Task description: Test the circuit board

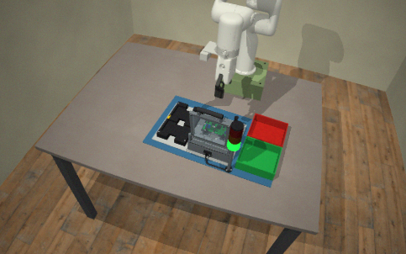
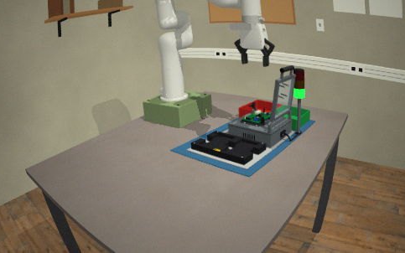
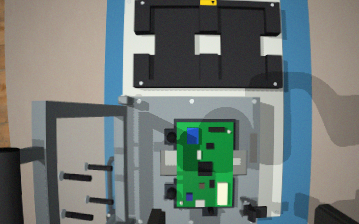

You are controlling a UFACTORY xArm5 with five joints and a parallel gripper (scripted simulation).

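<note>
The green circuit board is 20 cm below my hand. From my hand the other things lie so: green bin 26 cm below, 20 cm to the left, 6 cm ahead; clear lid 12 cm ahead, 9 cm below, 1 cm to the right; nest 21 cm below, 1 cm to the left, 1 cm ahead.
</note>
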